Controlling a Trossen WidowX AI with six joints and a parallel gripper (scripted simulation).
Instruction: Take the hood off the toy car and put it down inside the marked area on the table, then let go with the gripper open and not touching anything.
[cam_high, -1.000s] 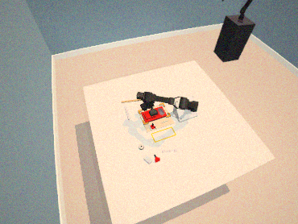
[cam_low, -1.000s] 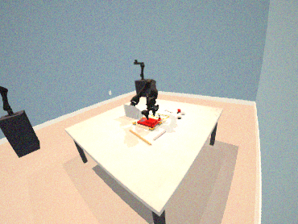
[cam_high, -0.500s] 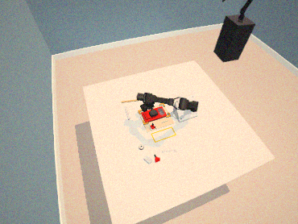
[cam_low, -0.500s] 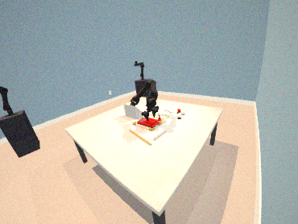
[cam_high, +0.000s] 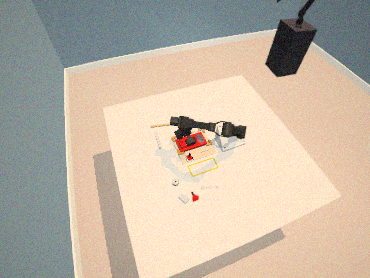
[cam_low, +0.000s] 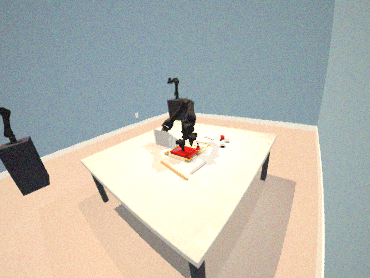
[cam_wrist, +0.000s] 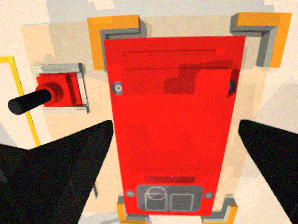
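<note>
The hood lies 10 mm below my gripper tip. From my gripper tip the other things lie so: thin wooden stick 60 mm ahead, 210 mm to the right, 50 mm below; then grey bar 60 mm behind, 350 mm to the left, 50 mm below.
</note>
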